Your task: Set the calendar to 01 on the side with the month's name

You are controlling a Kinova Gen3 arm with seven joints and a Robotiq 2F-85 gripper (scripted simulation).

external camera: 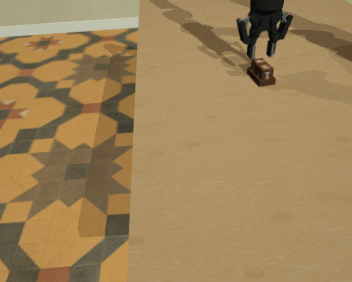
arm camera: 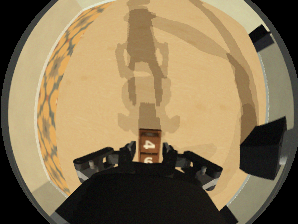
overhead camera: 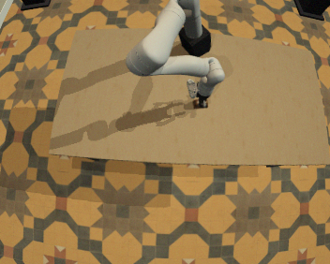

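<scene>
My gripper is now 2 cm to the right of the tray and 6 cm above it.
</scene>
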